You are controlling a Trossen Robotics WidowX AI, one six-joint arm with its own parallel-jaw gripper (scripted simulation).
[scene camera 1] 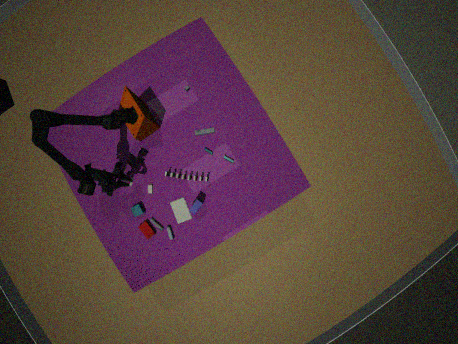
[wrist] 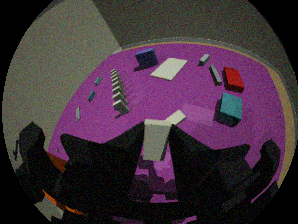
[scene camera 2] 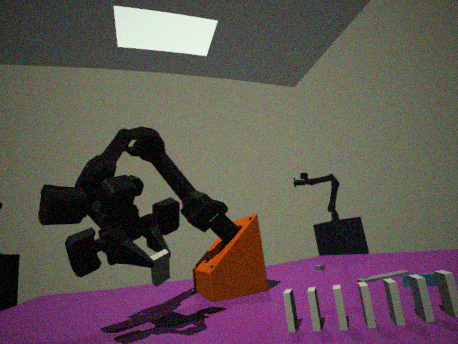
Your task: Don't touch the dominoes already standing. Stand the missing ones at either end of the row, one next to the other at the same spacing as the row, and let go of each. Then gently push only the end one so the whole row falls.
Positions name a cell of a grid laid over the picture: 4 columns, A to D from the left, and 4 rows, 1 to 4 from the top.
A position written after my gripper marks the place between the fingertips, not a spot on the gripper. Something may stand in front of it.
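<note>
I see my gripper (scene camera 2: B4), and the wrist view (wrist: C3) shows it to me as well.
</note>
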